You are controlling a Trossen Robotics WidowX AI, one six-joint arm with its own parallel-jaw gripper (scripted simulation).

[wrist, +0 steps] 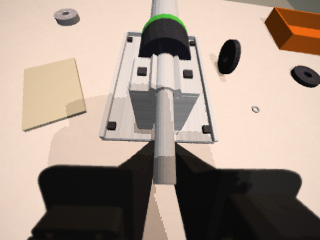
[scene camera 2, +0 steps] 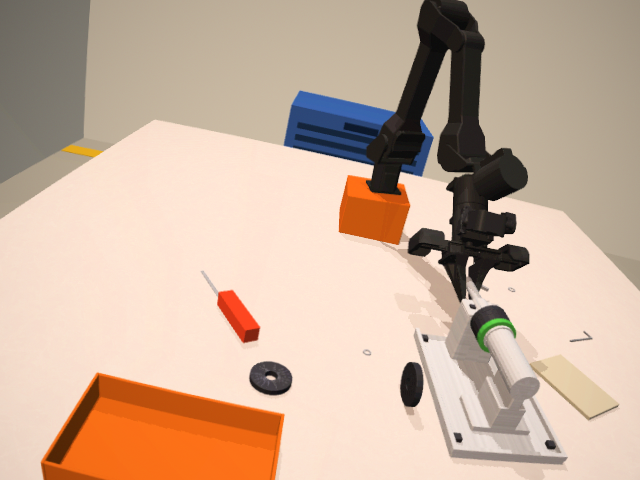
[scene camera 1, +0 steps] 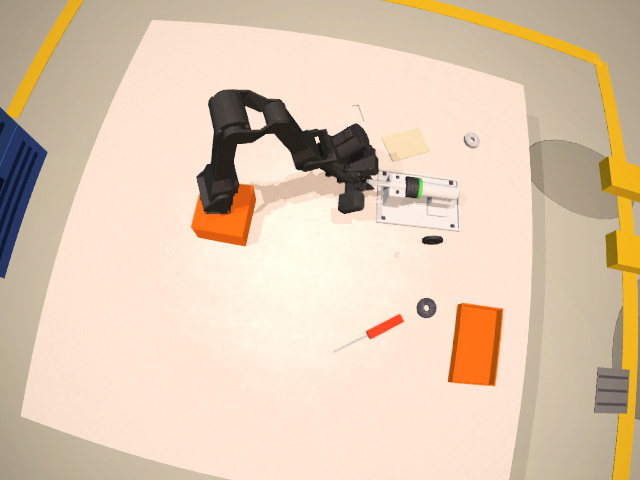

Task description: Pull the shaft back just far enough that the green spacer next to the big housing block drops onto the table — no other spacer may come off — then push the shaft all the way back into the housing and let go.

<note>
The pictures show: my gripper, a shaft and a black disc.
My gripper also shows in the wrist view and in scene camera 1.
</note>
